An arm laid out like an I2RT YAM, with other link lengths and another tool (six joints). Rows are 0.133 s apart.
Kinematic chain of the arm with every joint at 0, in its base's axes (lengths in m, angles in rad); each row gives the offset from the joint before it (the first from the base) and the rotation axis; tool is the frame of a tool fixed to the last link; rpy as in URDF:
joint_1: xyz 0 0 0.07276 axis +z
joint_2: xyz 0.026 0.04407 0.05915 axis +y
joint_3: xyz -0.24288 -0.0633 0 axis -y
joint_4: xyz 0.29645 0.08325 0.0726 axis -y
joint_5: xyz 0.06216 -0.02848 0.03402 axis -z
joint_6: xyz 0.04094 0 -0.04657 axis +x
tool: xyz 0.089 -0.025 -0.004 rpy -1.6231 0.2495 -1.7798
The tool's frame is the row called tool.
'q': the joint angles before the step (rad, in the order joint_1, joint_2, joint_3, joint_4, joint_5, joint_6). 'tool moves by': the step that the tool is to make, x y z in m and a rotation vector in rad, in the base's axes. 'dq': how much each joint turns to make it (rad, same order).
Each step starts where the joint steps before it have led.
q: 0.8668, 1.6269, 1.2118, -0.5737, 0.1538, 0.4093
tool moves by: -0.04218, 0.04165, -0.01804, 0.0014, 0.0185, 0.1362
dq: 0.1336, 0.0521, 0.0001, 0.0412, -0.0146, 0.0065
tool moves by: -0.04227, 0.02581, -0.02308, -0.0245, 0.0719, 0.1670
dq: 0.0924, 0.0522, 0.0000, -0.0012, -0.0814, -0.0382
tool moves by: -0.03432, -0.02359, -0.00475, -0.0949, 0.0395, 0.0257
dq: 0.0549, -0.0670, -0.0688, -0.1023, 0.0182, 0.0235
